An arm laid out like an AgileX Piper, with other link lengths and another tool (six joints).
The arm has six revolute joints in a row. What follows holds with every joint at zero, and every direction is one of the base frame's. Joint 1 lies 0.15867 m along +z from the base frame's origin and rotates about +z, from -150 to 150 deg. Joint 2 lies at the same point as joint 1 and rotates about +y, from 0 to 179.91 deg. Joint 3 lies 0.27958 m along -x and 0.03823 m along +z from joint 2 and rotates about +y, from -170 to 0 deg. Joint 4 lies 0.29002 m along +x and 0.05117 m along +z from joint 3 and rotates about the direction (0.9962, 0, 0.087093), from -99.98 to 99.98 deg. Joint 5 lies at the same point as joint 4 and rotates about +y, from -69.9 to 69.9 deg. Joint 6 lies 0.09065 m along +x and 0.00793 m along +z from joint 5 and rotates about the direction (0.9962, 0, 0.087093), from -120 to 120 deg. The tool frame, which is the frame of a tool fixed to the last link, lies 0.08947 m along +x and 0.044 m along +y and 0.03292 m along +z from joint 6; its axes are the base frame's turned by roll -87.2, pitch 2.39 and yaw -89.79 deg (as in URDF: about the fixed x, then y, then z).
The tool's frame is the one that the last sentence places.
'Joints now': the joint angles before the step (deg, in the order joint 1, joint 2, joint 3, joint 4, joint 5, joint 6). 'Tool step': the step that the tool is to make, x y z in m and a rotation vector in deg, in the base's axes. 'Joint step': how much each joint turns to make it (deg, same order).
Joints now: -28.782, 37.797, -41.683, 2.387, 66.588, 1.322
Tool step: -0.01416, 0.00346, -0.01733, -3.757, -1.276, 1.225
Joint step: -0.003, -5.990, 5.916, -1.668, -2.809, -1.878
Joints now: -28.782, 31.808, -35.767, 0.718, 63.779, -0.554
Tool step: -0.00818, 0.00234, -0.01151, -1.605, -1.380, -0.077
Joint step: 0.007, -4.226, 3.992, -0.723, -1.747, -0.051
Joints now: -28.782, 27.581, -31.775, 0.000, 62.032, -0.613
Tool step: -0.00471, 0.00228, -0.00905, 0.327, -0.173, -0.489
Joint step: -0.003, -2.088, 2.254, 0.002, -0.161, 0.610
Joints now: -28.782, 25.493, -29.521, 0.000, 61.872, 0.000
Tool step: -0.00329, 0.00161, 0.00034, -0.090, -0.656, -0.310
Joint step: 0.000, -1.510, 0.503, 0.000, 0.389, 0.390
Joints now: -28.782, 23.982, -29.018, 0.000, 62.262, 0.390
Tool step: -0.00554, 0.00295, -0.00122, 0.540, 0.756, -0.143
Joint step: -0.004, -1.090, 0.000, 0.003, 2.013, 0.175
